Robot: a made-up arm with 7 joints.
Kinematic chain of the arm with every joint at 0, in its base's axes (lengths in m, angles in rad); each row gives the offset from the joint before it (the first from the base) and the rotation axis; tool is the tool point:
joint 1: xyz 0 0 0.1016 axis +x
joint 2: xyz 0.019 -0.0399 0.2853 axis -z
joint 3: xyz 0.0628 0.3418 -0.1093 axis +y
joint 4: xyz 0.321 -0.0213 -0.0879 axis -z
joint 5: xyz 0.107 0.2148 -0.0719 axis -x
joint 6: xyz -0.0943 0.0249 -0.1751 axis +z
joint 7: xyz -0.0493 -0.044 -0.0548 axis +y
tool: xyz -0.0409 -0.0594 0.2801
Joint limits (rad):
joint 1: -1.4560..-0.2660
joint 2: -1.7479..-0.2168
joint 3: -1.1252..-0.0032
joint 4: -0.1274..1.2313
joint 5: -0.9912..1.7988
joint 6: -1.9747..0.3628
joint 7: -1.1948..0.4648
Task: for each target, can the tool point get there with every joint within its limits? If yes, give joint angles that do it. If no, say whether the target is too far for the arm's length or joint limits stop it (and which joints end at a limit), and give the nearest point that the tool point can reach.
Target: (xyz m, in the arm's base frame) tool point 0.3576 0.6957 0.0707
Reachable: yes | joints -0.3823 -0.3674 -0.3630 1.0068 1.0531 -1.1529 0.2865
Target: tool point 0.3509 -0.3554 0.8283
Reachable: no: joint limits stop it (at a limit: joint 1, joint 2, joint 3, joint 4, joint 6, joint 7) | nearest point 0.3377 0.4652 0.5635 | short by 0.862 m
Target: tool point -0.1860 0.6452 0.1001
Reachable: yes | joints -0.3736 -0.8964 -0.3769 0.7569 1.0645 0.1636 -0.4391
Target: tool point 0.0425 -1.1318 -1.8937
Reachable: no: too far | nearest point 0.0311 -0.1775 -0.8621 | short by 1.405 m
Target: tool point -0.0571 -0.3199 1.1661
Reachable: no: joint limits stop it (at a limit: joint 1, joint 2, joint 3, joint 4, joint 5, joint 6) | nearest point -0.4642 0.3783 0.8335 | short by 0.874 m
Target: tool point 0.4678 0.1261 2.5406
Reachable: no: too far | nearest point 0.2936 0.7318 0.9105 | short by 1.748 m
